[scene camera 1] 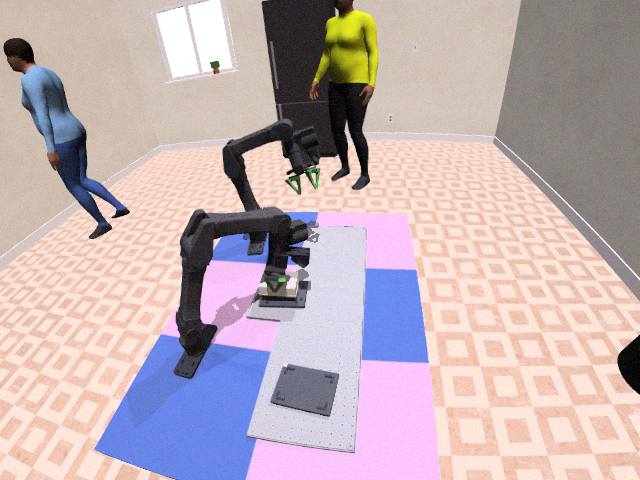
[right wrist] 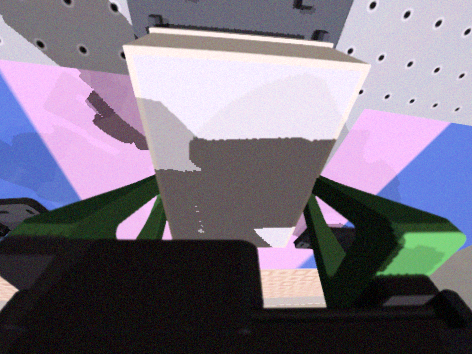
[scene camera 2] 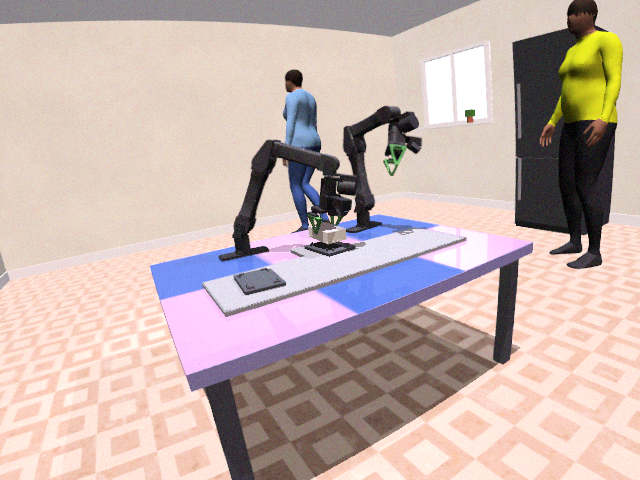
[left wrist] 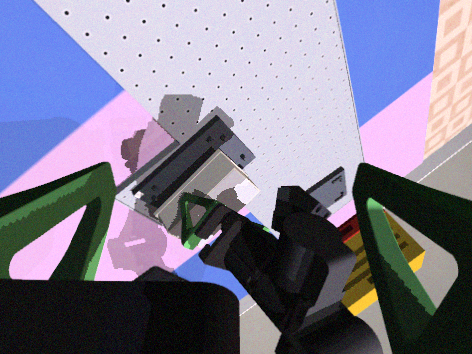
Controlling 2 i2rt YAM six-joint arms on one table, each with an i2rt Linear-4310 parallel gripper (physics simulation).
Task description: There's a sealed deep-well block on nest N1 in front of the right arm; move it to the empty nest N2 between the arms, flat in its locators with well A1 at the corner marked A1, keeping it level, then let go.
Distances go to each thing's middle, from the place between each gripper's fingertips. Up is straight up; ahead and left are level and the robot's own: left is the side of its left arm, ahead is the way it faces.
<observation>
Now: the white deep-well block (right wrist: 239,126) 290 mm to the right of my left hand, 200 mm below it and 60 mm behind it.
The white deep-well block is 1 cm ahead of my right hand.
</observation>
